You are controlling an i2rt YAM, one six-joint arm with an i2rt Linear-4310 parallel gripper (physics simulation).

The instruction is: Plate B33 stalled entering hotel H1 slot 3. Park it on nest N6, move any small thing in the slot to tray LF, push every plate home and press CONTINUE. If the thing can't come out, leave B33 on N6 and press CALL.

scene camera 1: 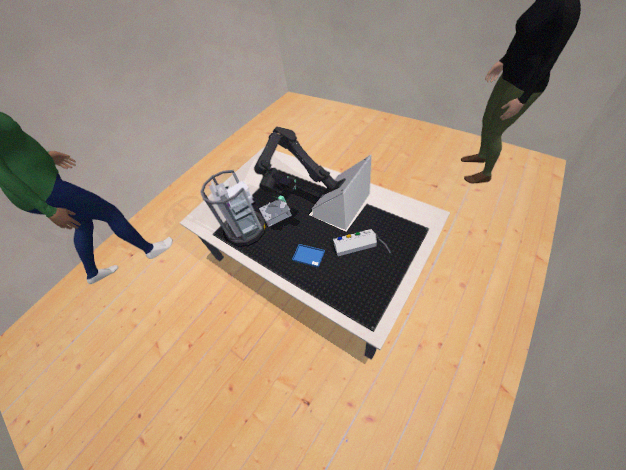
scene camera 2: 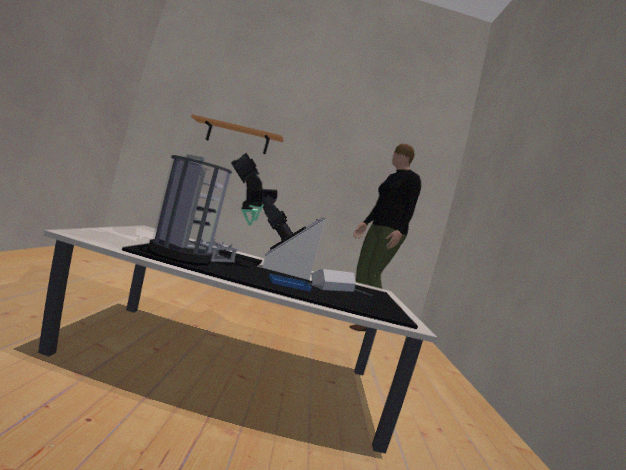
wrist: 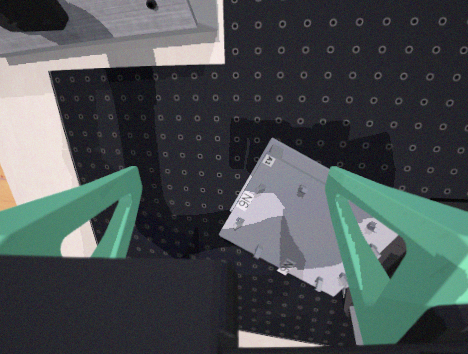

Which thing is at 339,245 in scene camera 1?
A white button box.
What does my gripper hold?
Nothing.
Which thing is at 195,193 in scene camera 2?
A round plate rack.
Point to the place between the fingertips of my gripper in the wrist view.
At 233,177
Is my gripper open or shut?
Open.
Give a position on a round plate rack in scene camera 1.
At 243,226
